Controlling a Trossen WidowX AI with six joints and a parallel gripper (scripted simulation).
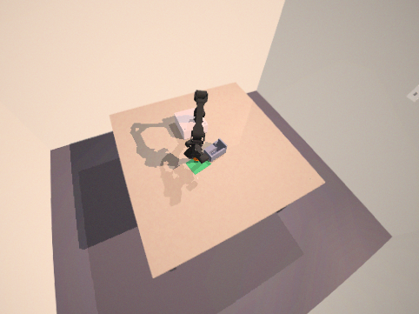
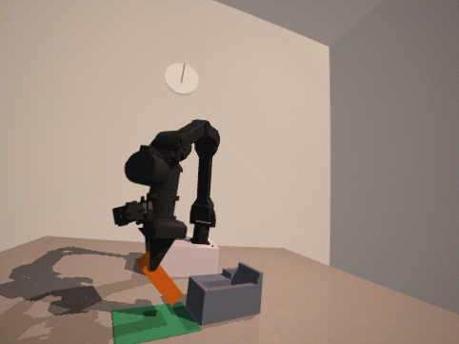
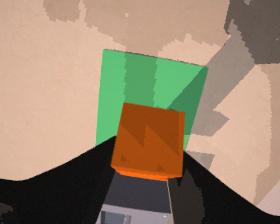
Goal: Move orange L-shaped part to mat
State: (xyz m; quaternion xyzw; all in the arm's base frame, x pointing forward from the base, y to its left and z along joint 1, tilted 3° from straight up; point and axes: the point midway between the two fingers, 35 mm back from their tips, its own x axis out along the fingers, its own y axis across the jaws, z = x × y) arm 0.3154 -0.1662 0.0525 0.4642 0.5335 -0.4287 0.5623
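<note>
The green mat is 12 cm below my gripper tip, 2 cm to the left of it and 1 cm behind it. The rest, counted from my gripper tip: orange L-shaped part (3 cm to the left, 3 cm below, 2 cm behind).
</note>
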